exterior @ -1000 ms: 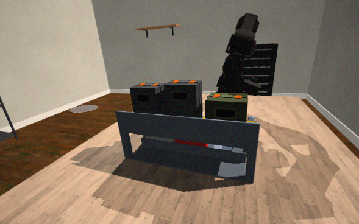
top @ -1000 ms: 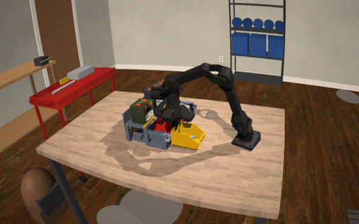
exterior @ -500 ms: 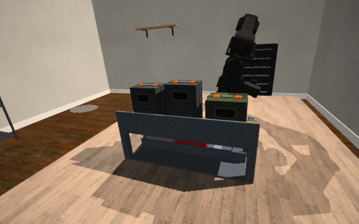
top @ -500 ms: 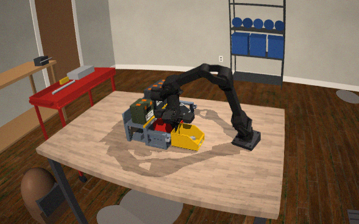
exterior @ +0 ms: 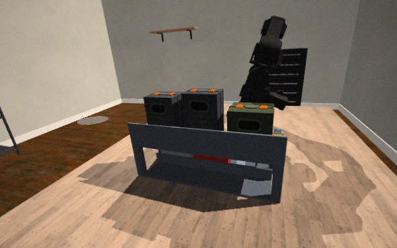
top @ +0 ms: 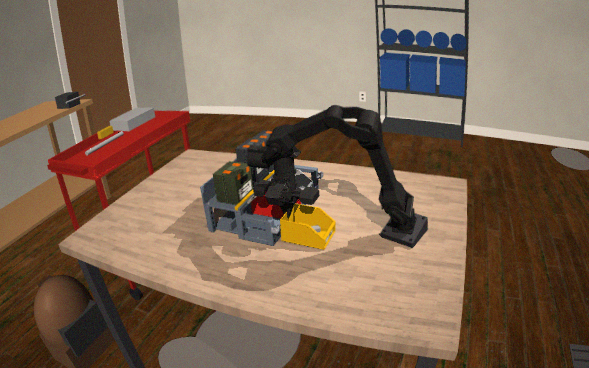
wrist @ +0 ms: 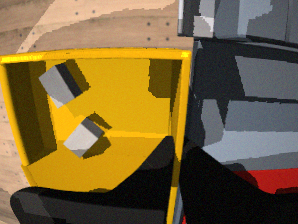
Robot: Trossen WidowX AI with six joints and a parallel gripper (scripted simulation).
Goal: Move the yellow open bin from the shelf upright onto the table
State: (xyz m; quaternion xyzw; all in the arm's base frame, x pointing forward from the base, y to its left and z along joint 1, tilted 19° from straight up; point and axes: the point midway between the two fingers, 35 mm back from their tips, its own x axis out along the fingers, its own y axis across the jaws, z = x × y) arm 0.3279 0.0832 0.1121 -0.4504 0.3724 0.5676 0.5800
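Now: the yellow open bin 60 mm behind my hand, 50 mm below it and 10 mm to the right of it. Also, from my hand: green case 180 mm ahead, 50 mm above, 10 mm to the left; red bin 110 mm to the right, 100 mm ahead, 50 mm below.
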